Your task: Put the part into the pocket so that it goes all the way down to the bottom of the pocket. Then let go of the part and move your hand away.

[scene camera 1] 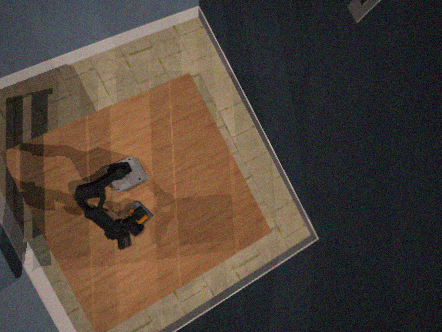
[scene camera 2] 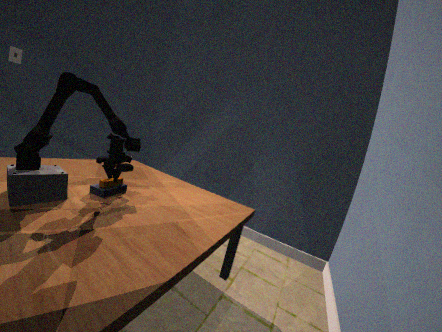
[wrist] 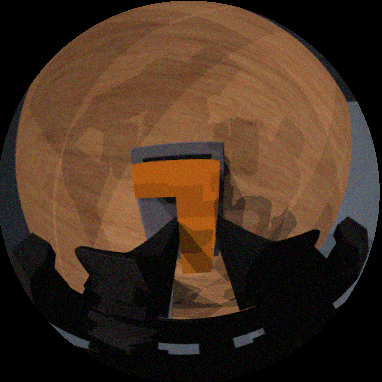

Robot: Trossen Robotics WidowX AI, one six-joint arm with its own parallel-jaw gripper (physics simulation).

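Pixels of known places: gripper, between the fingertips: (scene camera 1: 136,217) (scene camera 2: 112,181) (wrist: 196,220); arm's base, origin of its link: (scene camera 1: 124,168) (scene camera 2: 27,168).
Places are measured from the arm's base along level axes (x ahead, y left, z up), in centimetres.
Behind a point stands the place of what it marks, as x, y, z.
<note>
The orange L-shaped part (scene camera 1: 145,218) @[32.8, -2.8, -3.6] (scene camera 2: 105,183) @[25.3, -10.7, -4.4] (wrist: 197,180) @[33.2, -6.5, -3.5] is between my fingertips, roughly level. My gripper (scene camera 2: 115,177) @[29.7, -7.7, -4.6] (wrist: 196,220) @[29.7, -7.7, -4.6] is shut on the part's long leg. The blue-grey block with the pocket (scene camera 1: 143,205) @[25.0, -2.8, -9.3] (scene camera 2: 117,191) @[31.3, -10.4, -9.1] (wrist: 177,149) @[34.9, -4.5, -6.9] lies on the table beneath the part. In scene camera 2 the part stands proud of the block's top. In the wrist view a dark strip of the pocket shows beyond the part's far edge, and the short leg reaches over the block's left side. The part hides most of the pocket; any contact between them cannot be told.
The arm's grey base box (scene camera 1: 135,175) @[6.3, 3.7, -0.3] (scene camera 2: 37,186) @[2.2, -10.0, -4.0] stands on the wooden table (scene camera 1: 200,150) @[7.0, 46.5, -10.4] (scene camera 2: 165,215) @[38.9, -38.6, -10.5] (wrist: 175,75) @[45.0, -0.9, -10.5], a short way from the block. The arm arches above the table between base and block. Shadows fall across the table.
</note>
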